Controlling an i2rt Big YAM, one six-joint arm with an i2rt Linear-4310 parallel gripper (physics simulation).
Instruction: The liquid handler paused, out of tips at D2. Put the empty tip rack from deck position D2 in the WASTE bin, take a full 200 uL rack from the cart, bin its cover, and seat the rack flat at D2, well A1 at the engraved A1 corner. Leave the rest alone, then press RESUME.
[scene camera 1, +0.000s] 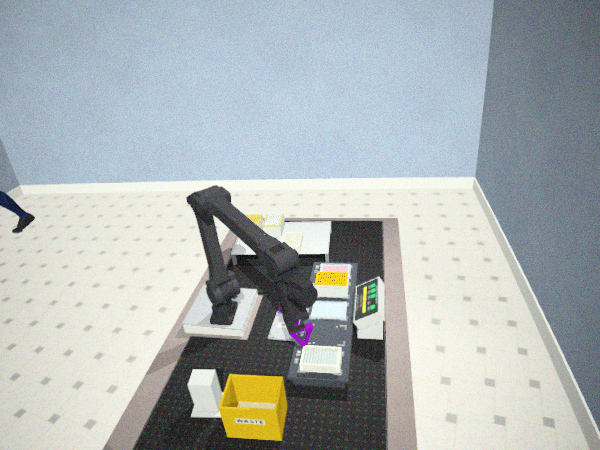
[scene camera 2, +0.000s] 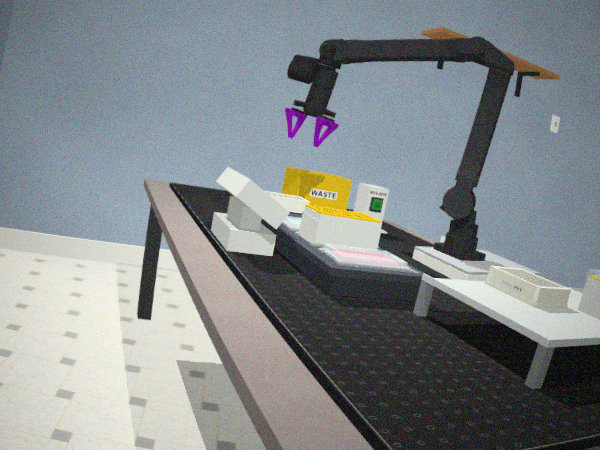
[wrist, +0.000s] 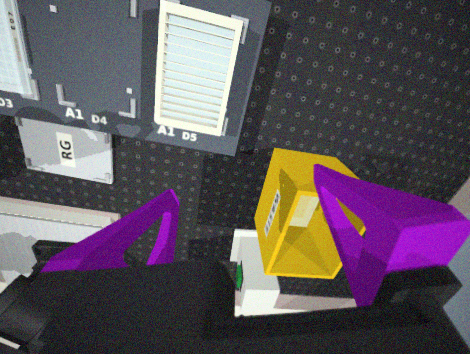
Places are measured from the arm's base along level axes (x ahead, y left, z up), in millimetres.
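Pixels of known places: gripper, fingertip midpoint: (scene camera 1: 300, 335) (scene camera 2: 302, 142) (wrist: 241, 184); arm's base at its link origin: (scene camera 1: 224, 313) (scene camera 2: 458, 254).
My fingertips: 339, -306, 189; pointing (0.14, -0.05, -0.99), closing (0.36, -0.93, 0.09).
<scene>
Ahead of a thing's pixels: the offset from my fingertips to its top centre, as dx, dy, dz. Level surfaces: height alone.
My gripper (scene camera 2: 303, 141) (wrist: 241, 184) is open and empty, high above the bench; in scene camera 1 its purple fingers overlap the deck's near half. A white rack with an orange dotted top {+78, +422, -110} (scene camera 1: 332, 280) (scene camera 2: 342, 227) stands at the second deck position, beside the pink plate; whether it holds tips is unclear. The yellow WASTE bin {-132, -139, -83} (scene camera 1: 252, 417) (scene camera 2: 316, 187) (wrist: 270, 212) has a pale flat thing {-132, -139, -188} (scene camera 1: 255, 405) (wrist: 303, 210) inside. The green button {-296, -58, -123} (scene camera 2: 376, 204) (wrist: 239, 276) is on a white box beside the bin. A white-and-yellow rack {-217, +888, -88} (scene camera 1: 273, 223) stands on the white cart {-165, +819, -152} (scene camera 1: 317, 237) (scene camera 2: 500, 302).
A cream rack {-113, +750, -127} (scene camera 1: 293, 241) (scene camera 2: 527, 287) is also on the cart. The deck {dz -171} (wrist: 95, 60) holds a pink plate {+87, +546, -157} (scene camera 1: 335, 268) (scene camera 2: 365, 257), a clear plate at D3 and a cream rack {+50, +51, -140} (scene camera 1: 321, 358) (wrist: 197, 70) at D5. A screen unit (scene camera 1: 369, 300) (scene camera 2: 250, 195) stands behind. An RG plate {-95, +267, -204} (wrist: 90, 155) lies before it.
</scene>
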